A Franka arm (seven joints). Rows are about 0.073 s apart.
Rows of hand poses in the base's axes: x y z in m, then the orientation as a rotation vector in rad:
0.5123 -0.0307 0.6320 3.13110 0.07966 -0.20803
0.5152 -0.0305 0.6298 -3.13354 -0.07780 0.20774
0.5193 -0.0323 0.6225 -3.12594 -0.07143 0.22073
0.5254 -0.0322 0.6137 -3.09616 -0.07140 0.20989
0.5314 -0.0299 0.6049 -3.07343 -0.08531 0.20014
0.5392 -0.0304 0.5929 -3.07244 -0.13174 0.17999
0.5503 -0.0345 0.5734 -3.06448 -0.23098 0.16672
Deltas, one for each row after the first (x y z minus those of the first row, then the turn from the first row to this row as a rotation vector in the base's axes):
0.0029 0.0002 -0.0022 0.00271 -0.00022 -0.00141
0.0070 -0.0016 -0.0095 0.00906 0.00854 -0.00580
0.0131 -0.0015 -0.0183 0.03960 0.00370 -0.00740
0.0191 0.0008 -0.0271 0.06326 -0.00102 0.00043
0.0269 0.0003 -0.0391 0.06619 -0.01397 0.03049
0.0380 -0.0038 -0.0586 0.07354 -0.02209 0.09482

